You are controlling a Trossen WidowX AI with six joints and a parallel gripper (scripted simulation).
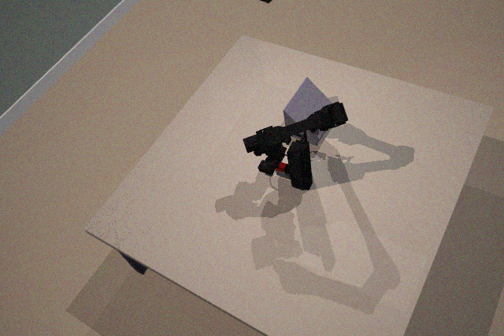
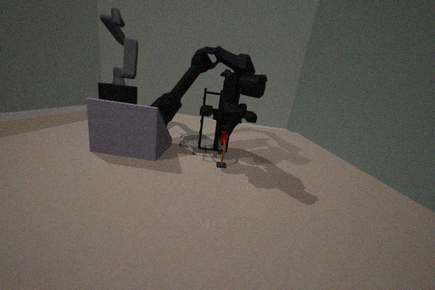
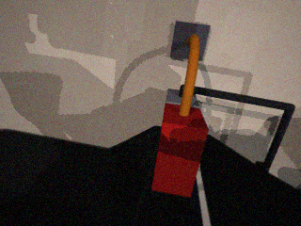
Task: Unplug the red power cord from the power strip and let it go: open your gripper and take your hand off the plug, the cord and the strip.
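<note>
The red plug is 3 cm to the left of my gripper tip and 1 cm behind it. Round my gripper tip: black power strip (10 cm to the left, 4 cm above, 2 cm behind).
</note>
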